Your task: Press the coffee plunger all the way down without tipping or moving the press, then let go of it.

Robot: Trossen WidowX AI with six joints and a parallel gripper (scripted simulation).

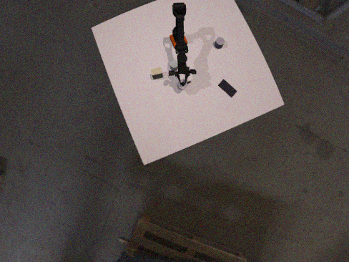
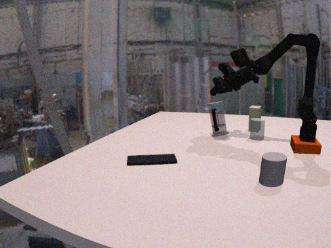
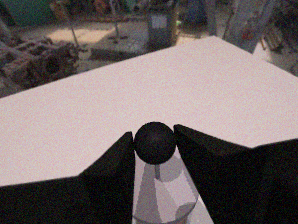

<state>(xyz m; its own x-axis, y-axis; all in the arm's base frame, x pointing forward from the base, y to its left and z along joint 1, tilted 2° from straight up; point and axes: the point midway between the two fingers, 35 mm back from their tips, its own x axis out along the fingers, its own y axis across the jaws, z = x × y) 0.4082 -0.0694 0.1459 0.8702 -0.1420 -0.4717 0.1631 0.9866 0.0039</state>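
Right now the coffee press is 90 mm below my gripper tip, 30 mm behind it and 20 mm to the left of it. From my gripper tip the other things lie so: grey cylinder (400 mm to the left, 320 mm behind, 150 mm below); beige block (170 mm behind, 160 mm to the right, 130 mm below).
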